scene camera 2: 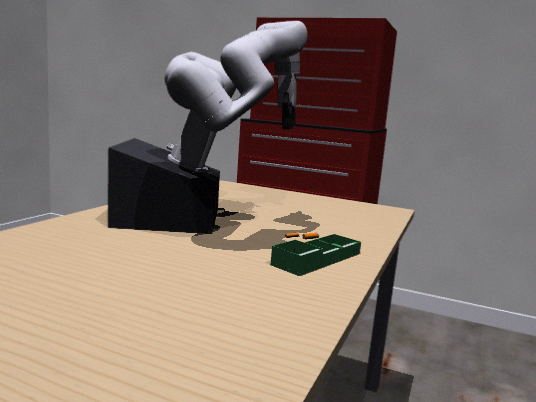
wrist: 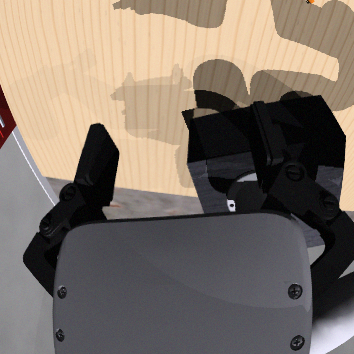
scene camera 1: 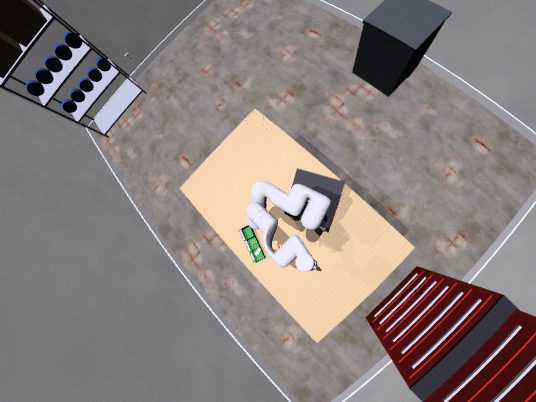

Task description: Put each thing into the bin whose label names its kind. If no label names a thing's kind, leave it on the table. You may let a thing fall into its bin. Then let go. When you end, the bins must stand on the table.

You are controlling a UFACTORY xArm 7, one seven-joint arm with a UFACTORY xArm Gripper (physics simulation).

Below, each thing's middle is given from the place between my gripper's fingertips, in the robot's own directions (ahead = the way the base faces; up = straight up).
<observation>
Now: hand 300 mm to the left of the joined green bins point(scene camera 2: 296, 257), 270 mm above it and 230 mm short of it.
</observation>
